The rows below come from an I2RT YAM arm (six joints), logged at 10 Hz.
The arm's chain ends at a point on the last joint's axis. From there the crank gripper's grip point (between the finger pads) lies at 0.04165 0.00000 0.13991 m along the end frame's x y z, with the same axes.
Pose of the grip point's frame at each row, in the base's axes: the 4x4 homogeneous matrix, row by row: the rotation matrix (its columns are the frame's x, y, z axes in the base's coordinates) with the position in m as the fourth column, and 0 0 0 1 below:
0.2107 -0.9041 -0.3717 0.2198; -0.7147 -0.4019 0.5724 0.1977; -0.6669 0.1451 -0.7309 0.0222; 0 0 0 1
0.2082 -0.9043 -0.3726 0.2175; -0.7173 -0.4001 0.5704 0.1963; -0.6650 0.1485 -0.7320 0.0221; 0 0 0 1
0.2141 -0.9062 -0.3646 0.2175; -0.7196 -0.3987 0.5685 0.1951; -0.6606 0.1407 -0.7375 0.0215; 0 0 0 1
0.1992 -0.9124 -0.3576 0.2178; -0.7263 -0.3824 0.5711 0.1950; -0.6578 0.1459 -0.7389 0.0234; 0 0 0 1
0.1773 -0.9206 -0.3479 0.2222; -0.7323 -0.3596 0.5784 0.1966; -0.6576 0.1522 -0.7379 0.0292; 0 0 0 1
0.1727 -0.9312 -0.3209 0.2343; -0.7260 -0.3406 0.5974 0.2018; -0.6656 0.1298 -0.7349 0.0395; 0 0 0 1
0.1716 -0.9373 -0.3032 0.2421; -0.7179 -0.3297 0.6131 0.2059; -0.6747 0.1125 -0.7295 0.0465; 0 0 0 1
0.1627 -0.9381 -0.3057 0.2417; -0.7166 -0.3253 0.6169 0.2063; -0.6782 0.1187 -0.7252 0.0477; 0 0 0 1
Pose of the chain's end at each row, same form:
0.2107 -0.9041 -0.3717 0.2630; -0.7147 -0.4019 0.5724 0.1474; -0.6669 0.1451 -0.7309 0.1522; 0 0 0 1
0.2082 -0.9043 -0.3726 0.2610; -0.7173 -0.4001 0.5704 0.1464; -0.6650 0.1485 -0.7320 0.1522; 0 0 0 1
0.2141 -0.9062 -0.3646 0.2596; -0.7196 -0.3987 0.5685 0.1455; -0.6606 0.1407 -0.7375 0.1522; 0 0 0 1
0.1992 -0.9124 -0.3576 0.2595; -0.7263 -0.3824 0.5711 0.1453; -0.6578 0.1459 -0.7389 0.1542; 0 0 0 1
0.1773 -0.9206 -0.3479 0.2635; -0.7323 -0.3596 0.5784 0.1462; -0.6576 0.1522 -0.7379 0.1598; 0 0 0 1
0.1727 -0.9312 -0.3209 0.2720; -0.7260 -0.3406 0.5974 0.1485; -0.6656 0.1298 -0.7349 0.1700; 0 0 0 1
0.1716 -0.9373 -0.3032 0.2774; -0.7179 -0.3297 0.6131 0.1500; -0.6747 0.1125 -0.7295 0.1767; 0 0 0 1
0.1627 -0.9381 -0.3057 0.2777; -0.7166 -0.3253 0.6169 0.1498; -0.6782 0.1187 -0.7252 0.1774; 0 0 0 1

